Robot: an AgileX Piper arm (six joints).
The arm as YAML. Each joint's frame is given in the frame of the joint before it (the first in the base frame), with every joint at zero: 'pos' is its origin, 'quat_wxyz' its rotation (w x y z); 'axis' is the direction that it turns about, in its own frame. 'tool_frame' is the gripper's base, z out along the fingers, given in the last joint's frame.
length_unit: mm
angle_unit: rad
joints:
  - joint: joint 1
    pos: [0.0, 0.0, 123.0]
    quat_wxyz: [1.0, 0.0, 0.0, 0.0]
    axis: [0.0, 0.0, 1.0]
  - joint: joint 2
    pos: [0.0, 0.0, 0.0]
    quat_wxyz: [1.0, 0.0, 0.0, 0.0]
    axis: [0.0, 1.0, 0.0]
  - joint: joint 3
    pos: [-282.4, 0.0, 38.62]
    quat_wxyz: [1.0, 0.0, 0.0, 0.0]
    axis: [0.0, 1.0, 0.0]
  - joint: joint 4
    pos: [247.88, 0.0, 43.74]
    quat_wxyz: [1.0, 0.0, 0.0, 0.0]
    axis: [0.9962, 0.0, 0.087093]
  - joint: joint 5
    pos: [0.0, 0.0, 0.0]
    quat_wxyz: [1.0, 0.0, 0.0, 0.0]
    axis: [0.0, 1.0, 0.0]
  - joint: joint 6
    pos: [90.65, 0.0, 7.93]
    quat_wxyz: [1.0, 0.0, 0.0, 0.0]
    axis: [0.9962, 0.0, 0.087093]
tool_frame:
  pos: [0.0, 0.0, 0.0]
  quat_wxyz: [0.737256, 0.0, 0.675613, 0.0]
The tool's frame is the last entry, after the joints.
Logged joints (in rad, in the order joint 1, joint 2, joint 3, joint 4, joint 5, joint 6), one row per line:
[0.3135 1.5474 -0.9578 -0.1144 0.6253 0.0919]
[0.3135 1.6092 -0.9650 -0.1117 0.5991 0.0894]
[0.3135 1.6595 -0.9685 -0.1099 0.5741 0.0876]
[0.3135 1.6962 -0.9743 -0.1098 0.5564 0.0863]
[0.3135 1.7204 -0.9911 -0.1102 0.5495 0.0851]
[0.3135 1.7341 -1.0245 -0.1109 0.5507 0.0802]
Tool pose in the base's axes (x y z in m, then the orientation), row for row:
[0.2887 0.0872 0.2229 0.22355 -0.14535 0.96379 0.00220]
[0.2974 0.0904 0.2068 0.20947 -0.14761 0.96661 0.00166]
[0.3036 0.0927 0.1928 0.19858 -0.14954 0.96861 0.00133]
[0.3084 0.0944 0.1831 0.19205 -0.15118 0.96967 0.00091]
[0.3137 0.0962 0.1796 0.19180 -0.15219 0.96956 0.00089]
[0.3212 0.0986 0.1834 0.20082 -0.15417 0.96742 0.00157]
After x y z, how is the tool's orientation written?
As a quaternion, w x y z.
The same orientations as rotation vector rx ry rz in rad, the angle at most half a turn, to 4 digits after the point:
[-0.4012 2.6606 0.0061]
[-0.4105 2.6884 0.0046]
[-0.4183 2.7097 0.0037]
[-0.4244 2.7222 0.0026]
[-0.4273 2.7223 0.0025]
[-0.4308 2.7031 0.0044]

